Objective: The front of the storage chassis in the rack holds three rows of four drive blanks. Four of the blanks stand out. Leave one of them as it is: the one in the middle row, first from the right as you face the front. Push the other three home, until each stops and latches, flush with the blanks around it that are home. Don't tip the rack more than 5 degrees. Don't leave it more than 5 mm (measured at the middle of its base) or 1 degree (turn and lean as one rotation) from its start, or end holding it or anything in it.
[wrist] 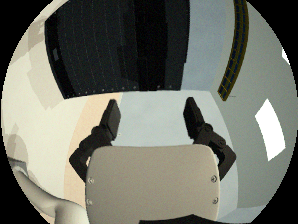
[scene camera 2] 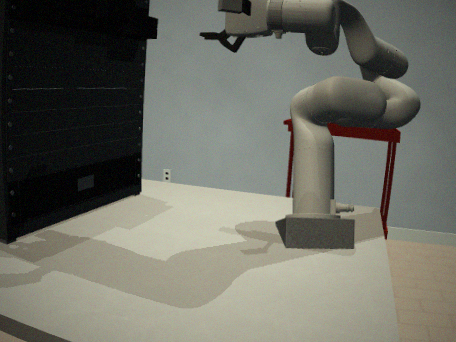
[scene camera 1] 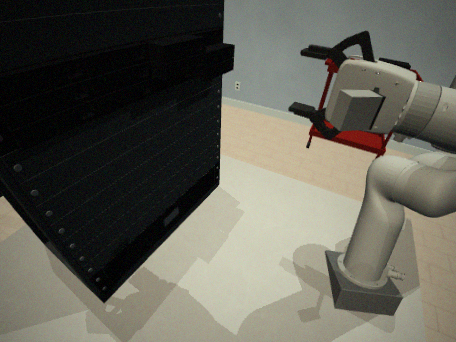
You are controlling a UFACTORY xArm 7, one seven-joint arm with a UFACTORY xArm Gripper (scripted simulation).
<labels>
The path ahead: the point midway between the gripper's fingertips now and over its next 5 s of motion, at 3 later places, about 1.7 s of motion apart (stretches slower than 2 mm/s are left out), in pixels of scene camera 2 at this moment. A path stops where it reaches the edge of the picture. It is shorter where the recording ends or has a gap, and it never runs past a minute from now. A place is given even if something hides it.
My gripper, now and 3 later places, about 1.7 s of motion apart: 203, 15; 160, 19; 146, 13; 121, 14
</labels>
